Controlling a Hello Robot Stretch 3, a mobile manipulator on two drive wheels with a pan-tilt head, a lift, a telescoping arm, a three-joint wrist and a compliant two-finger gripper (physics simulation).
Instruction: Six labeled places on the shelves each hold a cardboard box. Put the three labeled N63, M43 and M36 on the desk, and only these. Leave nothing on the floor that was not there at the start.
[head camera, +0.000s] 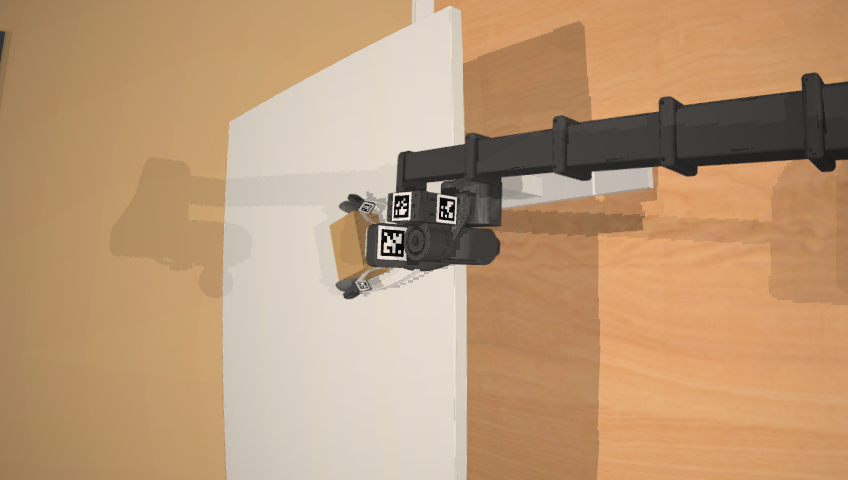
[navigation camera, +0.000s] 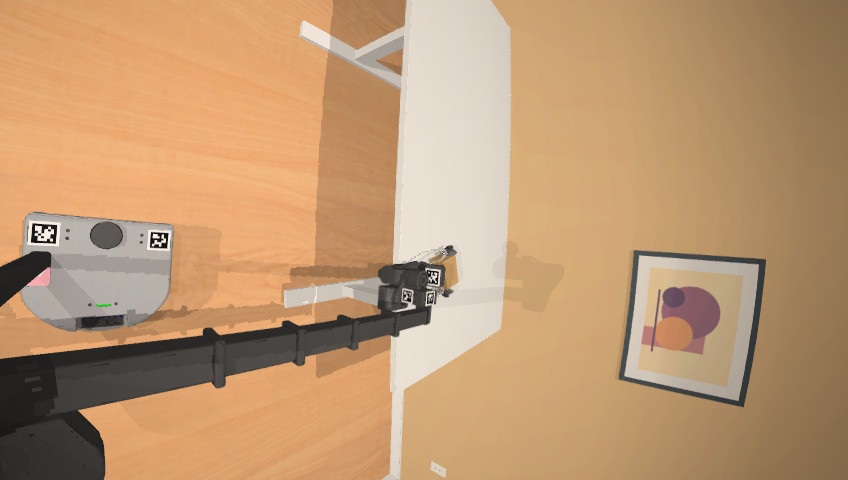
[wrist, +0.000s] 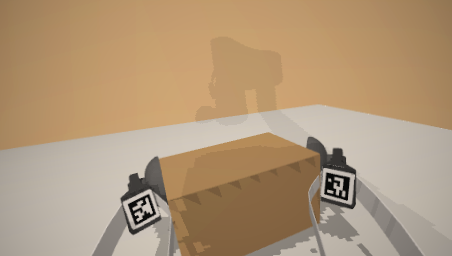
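Pixels of known places: gripper, fingertip midpoint: (head camera: 342, 246) (navigation camera: 452, 271); robot's base, link origin: (navigation camera: 107, 234).
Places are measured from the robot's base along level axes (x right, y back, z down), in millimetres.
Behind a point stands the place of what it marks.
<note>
A brown cardboard box (head camera: 343, 245) {x 765, y 19, z -784 mm} (navigation camera: 452, 272) {x 765, y 19, z -784 mm} (wrist: 245, 200) is between the fingertips of my gripper (head camera: 350, 246) {x 794, y 19, z -765 mm} (navigation camera: 448, 271) {x 794, y 19, z -765 mm} (wrist: 235, 164) {x 794, y 19, z -765 mm}, one fingertip on each side. The gripper is shut on it. Both are over the white desk (head camera: 333, 380) {x 870, y -210, z -720 mm} (navigation camera: 458, 148) {x 845, y -395, z -720 mm} (wrist: 45, 200), inside its edges. The box is low, with its shadow close by on the top; I cannot tell whether its base touches. No label shows on the box. The shelves and their labelled places do not show in these views.
My telescoping arm (head camera: 618, 139) {x 270, y 103, z -871 mm} (navigation camera: 261, 347) {x 166, y 94, z -873 mm} reaches across the desk's front edge. My base (navigation camera: 139, 294) {x 87, y 163, z -160 mm} stands on the wooden floor. A desk foot (head camera: 624, 181) (navigation camera: 303, 296) sticks out below the arm. The wall behind the desk carries a framed picture (navigation camera: 690, 327) {x 1389, y 172, z -1501 mm}.
</note>
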